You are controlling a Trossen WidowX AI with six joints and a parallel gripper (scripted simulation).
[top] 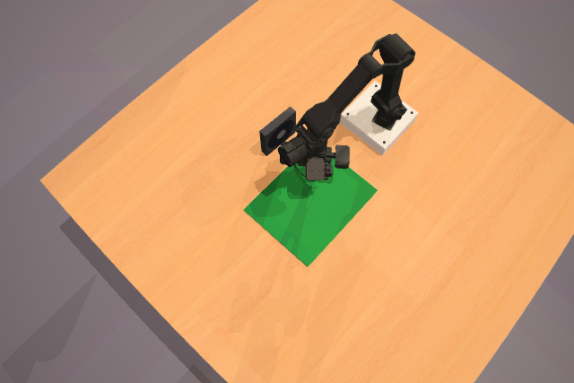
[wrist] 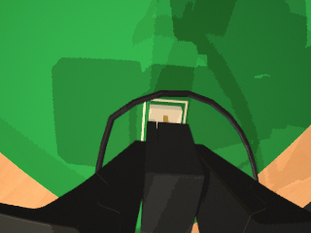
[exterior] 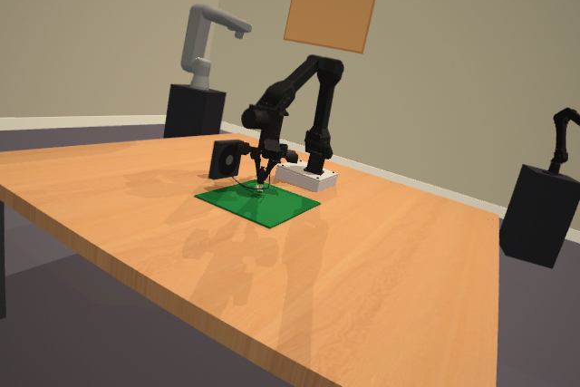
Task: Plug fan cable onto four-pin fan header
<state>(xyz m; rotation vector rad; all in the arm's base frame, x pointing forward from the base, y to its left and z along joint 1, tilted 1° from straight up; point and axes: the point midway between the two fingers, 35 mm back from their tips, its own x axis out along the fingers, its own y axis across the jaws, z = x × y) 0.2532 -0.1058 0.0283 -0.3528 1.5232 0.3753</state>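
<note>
My gripper tip is 10 mm below the dark plug and 10 mm past it. From my gripper tip the other things lie so: black fan 130 mm to the right, 40 mm behind, 20 mm above; green board 70 mm ahead, 50 mm below, 40 mm to the left; white four-pin fan header 40 mm below, 10 mm behind.
</note>
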